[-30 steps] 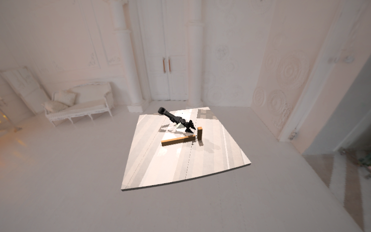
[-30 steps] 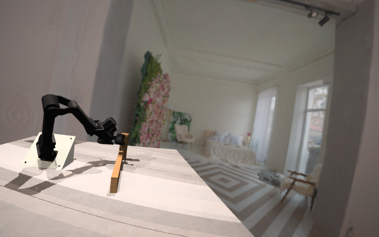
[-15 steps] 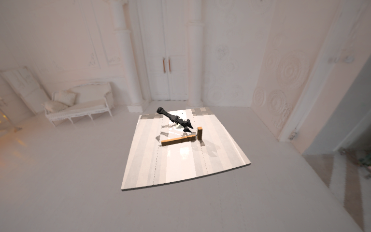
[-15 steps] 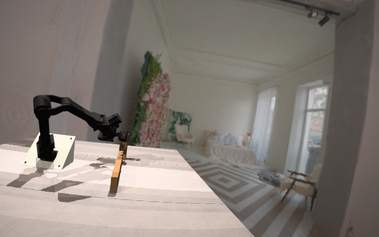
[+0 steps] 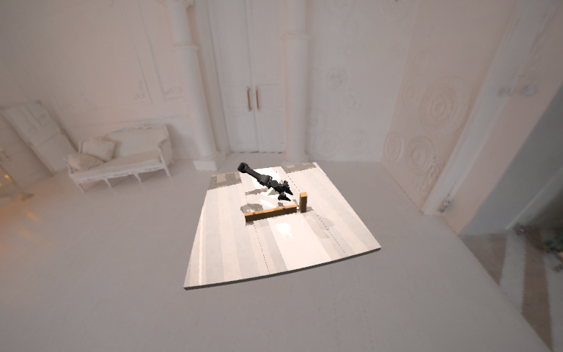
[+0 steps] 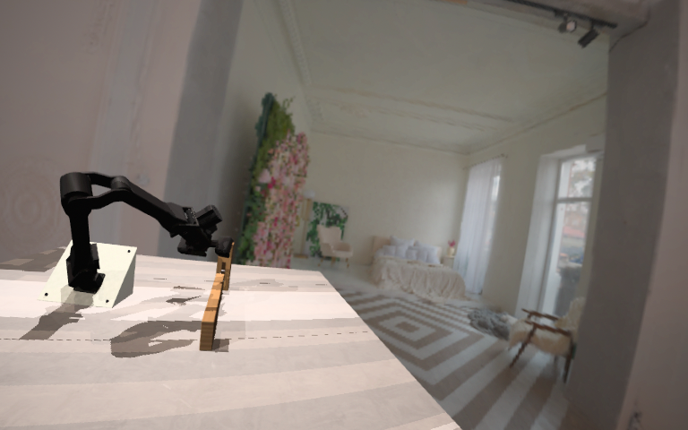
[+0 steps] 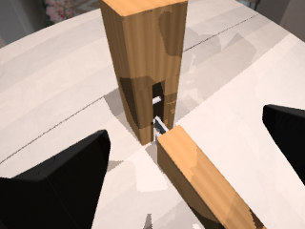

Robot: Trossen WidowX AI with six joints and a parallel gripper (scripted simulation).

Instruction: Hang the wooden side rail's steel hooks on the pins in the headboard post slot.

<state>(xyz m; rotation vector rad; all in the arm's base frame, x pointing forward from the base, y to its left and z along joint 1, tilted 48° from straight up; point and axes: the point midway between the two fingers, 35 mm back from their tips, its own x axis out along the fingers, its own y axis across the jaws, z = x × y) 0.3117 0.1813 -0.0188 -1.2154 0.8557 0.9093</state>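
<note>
Now: the wooden headboard post 10 mm ahead of my gripper tip, 90 mm to the left of it and 50 mm below it.
</note>
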